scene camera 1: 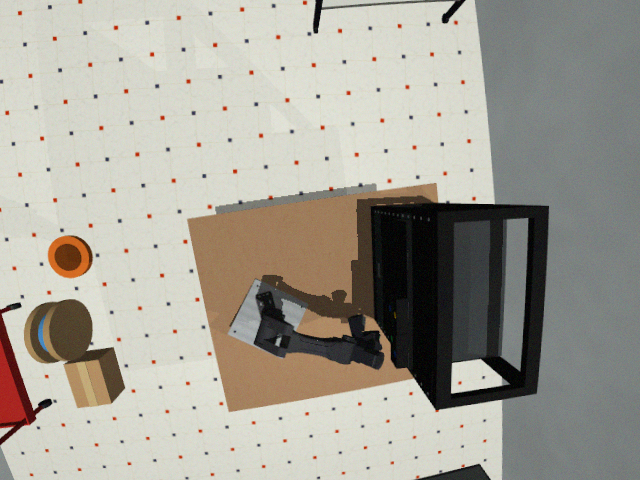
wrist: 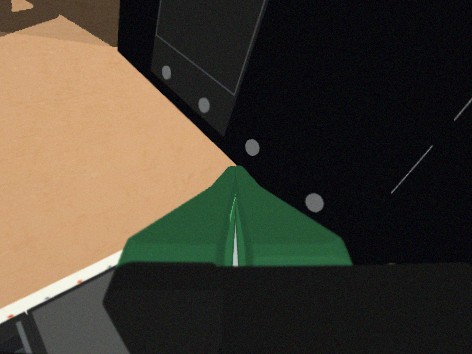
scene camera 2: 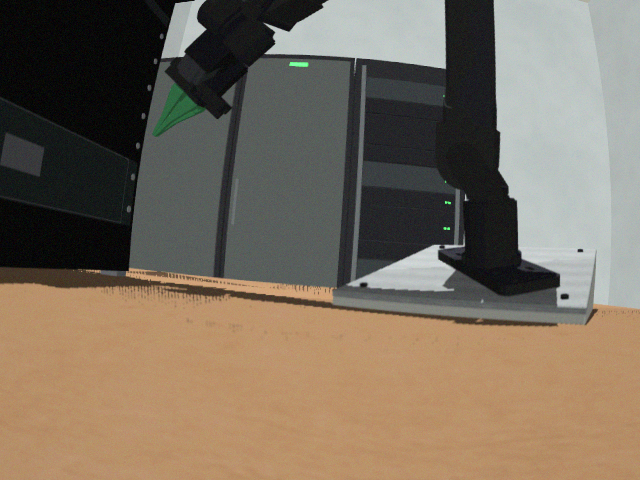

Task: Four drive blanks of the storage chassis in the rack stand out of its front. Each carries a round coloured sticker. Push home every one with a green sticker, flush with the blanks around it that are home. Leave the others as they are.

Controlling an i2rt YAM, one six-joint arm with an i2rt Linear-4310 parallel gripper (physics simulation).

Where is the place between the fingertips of my gripper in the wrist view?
235,177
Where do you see a black rack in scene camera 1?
439,269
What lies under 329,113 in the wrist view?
A black rack.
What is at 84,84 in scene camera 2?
A black rack.
